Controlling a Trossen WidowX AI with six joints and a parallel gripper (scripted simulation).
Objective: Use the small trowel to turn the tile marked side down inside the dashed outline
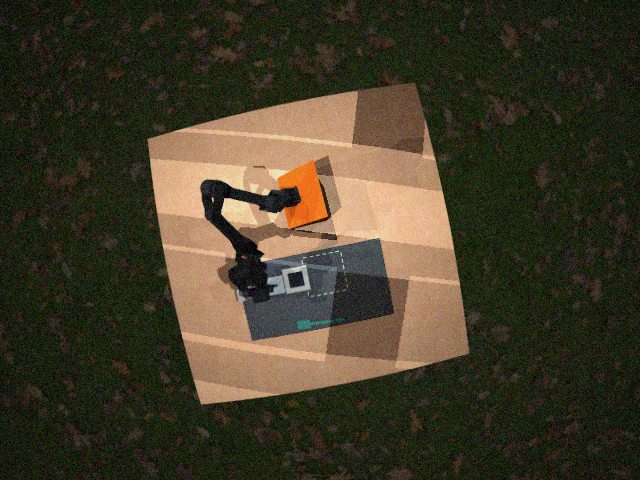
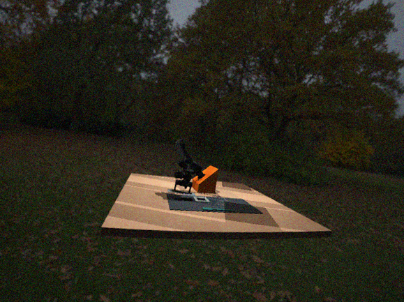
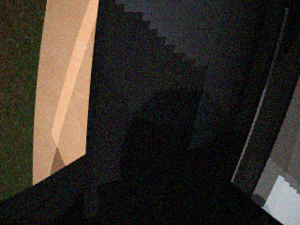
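My gripper tip is 13 cm to the right of the white tile, 9 cm above it and 2 cm past it. The rest, counted from my gripper tip: teal trowel 19 cm ahead, 16 cm to the left, 9 cm below; then dark grey mat 19 cm to the left, 11 cm below, 6 cm ahead.
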